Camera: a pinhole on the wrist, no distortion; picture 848 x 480 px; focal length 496.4 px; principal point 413.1 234.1 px. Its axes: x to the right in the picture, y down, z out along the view. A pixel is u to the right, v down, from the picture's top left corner.
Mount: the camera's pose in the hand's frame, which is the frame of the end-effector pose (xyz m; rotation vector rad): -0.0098 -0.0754 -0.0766 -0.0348 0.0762 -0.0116
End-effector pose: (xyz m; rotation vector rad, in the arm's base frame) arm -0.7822 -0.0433 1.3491 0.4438 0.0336 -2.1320
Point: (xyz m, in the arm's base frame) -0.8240 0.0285 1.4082
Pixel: 195.8 250.0
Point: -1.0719 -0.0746 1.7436
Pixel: 424.8 139.2
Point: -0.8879 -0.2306 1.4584
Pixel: 708.8 433.3
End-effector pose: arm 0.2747 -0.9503 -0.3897 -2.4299 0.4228 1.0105
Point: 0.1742 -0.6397 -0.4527
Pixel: 311.1 32.5
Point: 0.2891 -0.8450 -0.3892
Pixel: 411.5 137.5
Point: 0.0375 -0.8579 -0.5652
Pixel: 328.3 425.1
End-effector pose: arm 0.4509 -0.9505 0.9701 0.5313 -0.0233 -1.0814
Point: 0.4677 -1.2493 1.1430
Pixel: 690.3 297.1
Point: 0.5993 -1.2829 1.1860
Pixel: 773.2 441.8
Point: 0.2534 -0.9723 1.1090
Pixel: 177.8 138.6
